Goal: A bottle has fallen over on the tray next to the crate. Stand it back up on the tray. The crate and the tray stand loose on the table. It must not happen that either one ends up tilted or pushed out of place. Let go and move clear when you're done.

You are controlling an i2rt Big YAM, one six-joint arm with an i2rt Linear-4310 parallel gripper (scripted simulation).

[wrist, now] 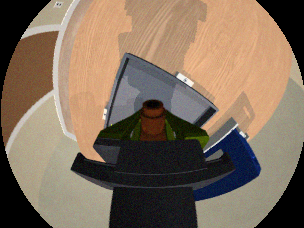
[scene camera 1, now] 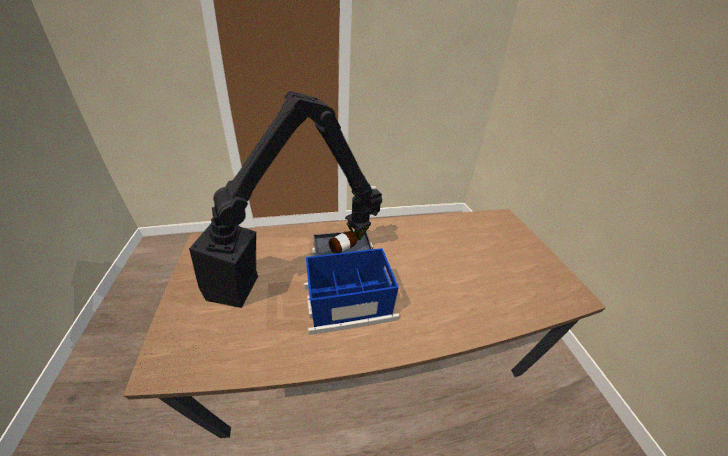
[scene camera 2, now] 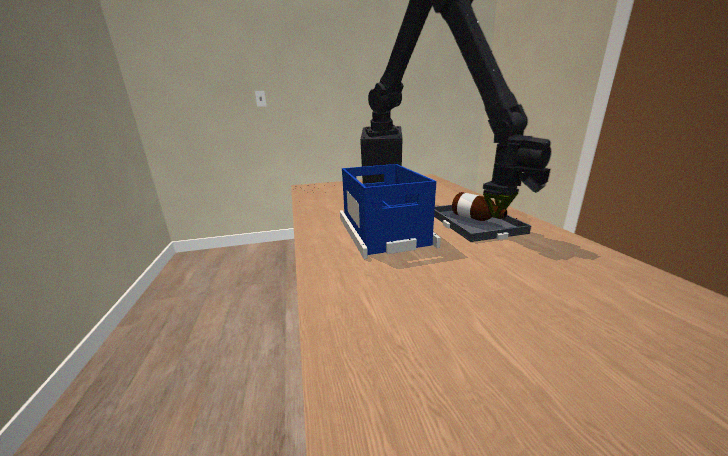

Labels:
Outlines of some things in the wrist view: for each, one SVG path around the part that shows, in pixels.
My gripper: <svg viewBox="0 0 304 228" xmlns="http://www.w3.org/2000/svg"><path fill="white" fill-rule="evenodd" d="M77 154L70 170L98 186L113 190L109 228L198 228L193 190L210 185L236 170L228 152L225 152L218 159L205 161L206 157L203 148L209 141L206 130L175 116L168 110L166 110L165 119L167 141L140 141L141 119L140 110L138 110L133 115L99 132L93 148L105 162L87 159L81 152Z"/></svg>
A bottle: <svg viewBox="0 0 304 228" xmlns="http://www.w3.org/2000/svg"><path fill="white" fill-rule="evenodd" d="M143 102L143 107L140 109L140 141L166 140L166 109L163 107L163 102L155 99Z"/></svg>

